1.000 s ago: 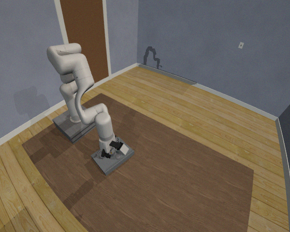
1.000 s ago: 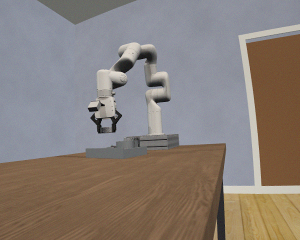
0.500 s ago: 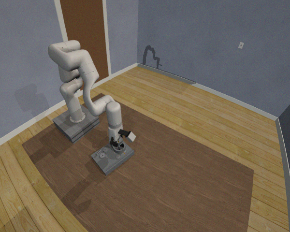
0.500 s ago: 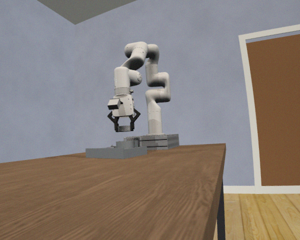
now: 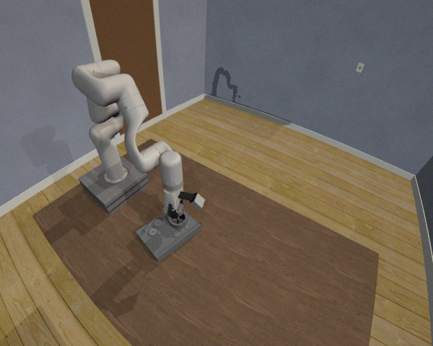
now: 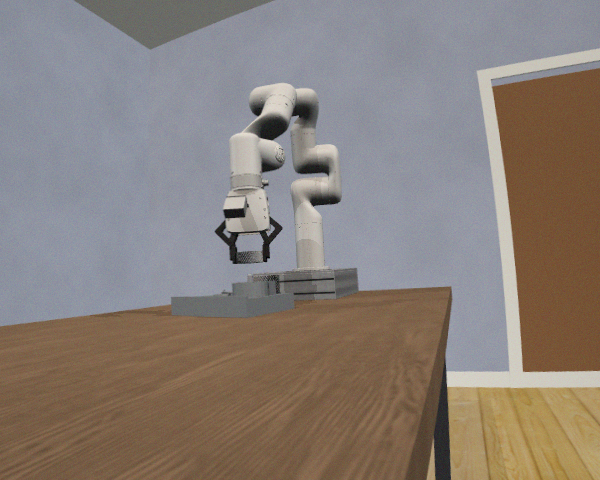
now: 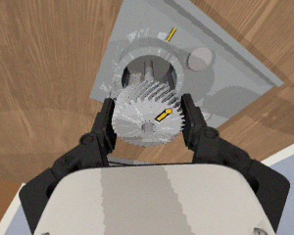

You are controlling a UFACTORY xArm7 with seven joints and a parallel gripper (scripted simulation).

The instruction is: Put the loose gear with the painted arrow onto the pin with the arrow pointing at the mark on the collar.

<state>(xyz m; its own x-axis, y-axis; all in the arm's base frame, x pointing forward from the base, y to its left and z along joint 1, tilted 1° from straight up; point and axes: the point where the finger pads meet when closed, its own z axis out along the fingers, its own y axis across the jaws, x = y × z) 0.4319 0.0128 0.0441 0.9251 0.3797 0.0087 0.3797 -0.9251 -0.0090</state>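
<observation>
The gear is right at my hand. The rest, counted from my hand: short peg 12 cm to the right, 9 cm below, 9 cm behind.
</observation>
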